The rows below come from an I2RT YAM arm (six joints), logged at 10 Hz.
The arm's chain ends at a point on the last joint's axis. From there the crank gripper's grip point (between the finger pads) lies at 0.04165 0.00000 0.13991 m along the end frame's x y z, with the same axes.
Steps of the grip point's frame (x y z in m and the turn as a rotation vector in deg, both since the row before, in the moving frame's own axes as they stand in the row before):
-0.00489, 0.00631, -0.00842, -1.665, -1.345, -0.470
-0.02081, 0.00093, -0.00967, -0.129, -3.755, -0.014
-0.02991, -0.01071, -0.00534, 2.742, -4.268, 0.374
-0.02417, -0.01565, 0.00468, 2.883, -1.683, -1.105
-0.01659, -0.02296, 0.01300, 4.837, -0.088, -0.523
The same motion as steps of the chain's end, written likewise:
-0.00161, 0.00256, -0.00930, -1.665, -1.345, -0.470
-0.01156, 0.00062, -0.01210, -0.129, -3.755, -0.014
-0.01941, -0.00419, -0.00790, 2.742, -4.268, 0.374
-0.01997, -0.00782, 0.00371, 2.883, -1.683, -1.105
-0.01632, -0.01078, 0.01345, 4.837, -0.088, -0.523

